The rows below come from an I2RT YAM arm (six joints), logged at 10 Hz.
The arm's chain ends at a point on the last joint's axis. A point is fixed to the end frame.
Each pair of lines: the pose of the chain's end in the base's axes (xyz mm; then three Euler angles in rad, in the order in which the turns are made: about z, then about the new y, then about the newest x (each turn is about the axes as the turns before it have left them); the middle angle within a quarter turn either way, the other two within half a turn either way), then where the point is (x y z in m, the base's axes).
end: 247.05 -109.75 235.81 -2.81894 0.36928 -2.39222
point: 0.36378 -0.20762 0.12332
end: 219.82 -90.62 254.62 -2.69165 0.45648 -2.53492
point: 0.35453 -0.14716 0.13414
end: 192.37 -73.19 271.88 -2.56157 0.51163 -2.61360
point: 0.33536 -0.09584 0.14981
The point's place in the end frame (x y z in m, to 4 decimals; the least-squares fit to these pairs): -0.0337 -0.0040 0.1863
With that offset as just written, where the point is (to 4 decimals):
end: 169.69 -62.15 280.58 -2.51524 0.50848 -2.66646
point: 0.3102 -0.0701 0.1539
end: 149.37 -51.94 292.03 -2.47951 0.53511 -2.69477
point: 0.2908 -0.0483 0.1662
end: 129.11 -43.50 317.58 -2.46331 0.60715 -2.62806
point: 0.2815 -0.0427 0.2052
